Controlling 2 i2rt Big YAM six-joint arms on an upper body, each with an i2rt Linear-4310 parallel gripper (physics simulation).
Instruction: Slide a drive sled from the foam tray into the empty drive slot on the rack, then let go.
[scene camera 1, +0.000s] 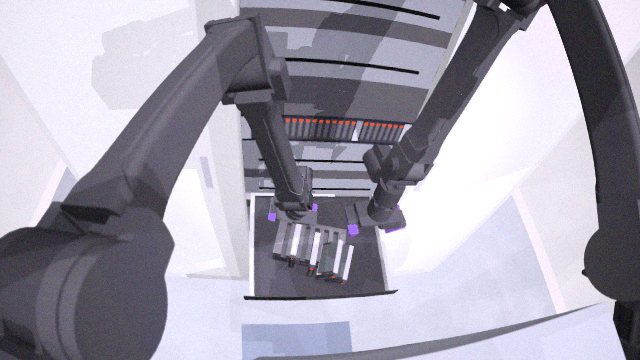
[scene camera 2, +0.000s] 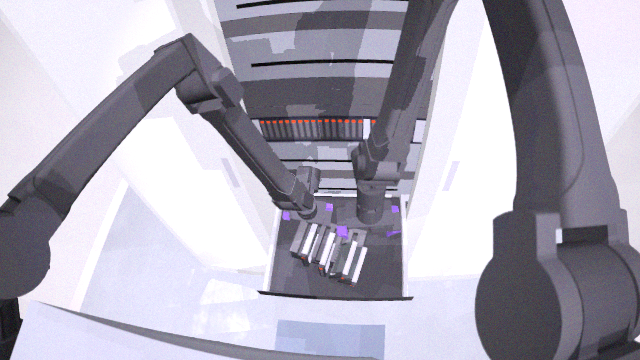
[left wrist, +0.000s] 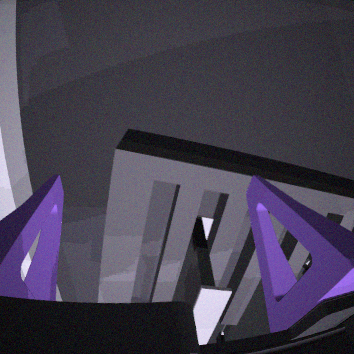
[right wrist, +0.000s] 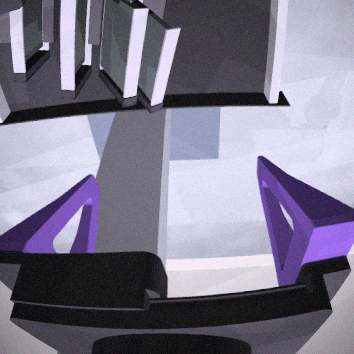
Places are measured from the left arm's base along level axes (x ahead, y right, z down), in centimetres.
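Where they show: left gripper, fingertip midpoint: (left wrist: 157, 183); right gripper, fingertip midpoint: (scene camera 1: 367, 233) (scene camera 2: 367, 235) (right wrist: 173, 172).
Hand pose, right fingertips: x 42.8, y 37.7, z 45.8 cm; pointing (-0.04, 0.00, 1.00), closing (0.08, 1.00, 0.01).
After its pixels a point has its place.
The grey foam tray (scene camera 1: 281, 247) @(x 49.2, y 17.2, z 67.2 cm) (scene camera 2: 298, 245) @(x 49.4, y 17.1, z 67.2 cm) (left wrist: 122, 200) @(x 56.8, y 17.5, z 67.2 cm) lies slanted in the pulled-out drawer. Several drive sleds with white sides stand in it, such as a sled (scene camera 1: 315, 248) @(x 46.3, y 26.8, z 61.7 cm) (scene camera 2: 327, 249) @(x 46.0, y 26.8, z 61.7 cm) near its middle and the end sled (scene camera 1: 348, 262) @(x 41.9, y 36.4, z 62.8 cm) (scene camera 2: 359, 265) @(x 41.6, y 36.3, z 62.8 cm) (right wrist: 165, 67) @(x 42.1, y 36.6, z 62.8 cm). The row of orange-tipped drives on the rack has a pale gap (scene camera 1: 357, 131) (scene camera 2: 366, 128), the drive slot. My left gripper (scene camera 1: 293, 212) @(x 59.0, y 19.8, z 64.5 cm) (scene camera 2: 307, 211) @(x 59.0, y 19.8, z 64.5 cm) (left wrist: 157, 183) @(x 59.0, y 19.8, z 64.5 cm) is open and empty above the tray's rear left part. My right gripper (scene camera 1: 374, 229) @(x 42.8, y 37.8, z 45.8 cm) (scene camera 2: 368, 232) @(x 42.8, y 37.8, z 45.8 cm) (right wrist: 173, 172) @(x 42.8, y 37.8, z 45.8 cm) is open and empty, above the drawer's right side.
The dark drawer (scene camera 1: 320, 298) @(x 33.3, y 28.6, z 71.6 cm) (scene camera 2: 335, 296) @(x 33.5, y 29.7, z 69.1 cm) has white side walls and a black front edge. Rack units rise behind it. White panels flank the rack. My two arms reach in from either side, and the right forearm hides part of the drive row in scene camera 2.
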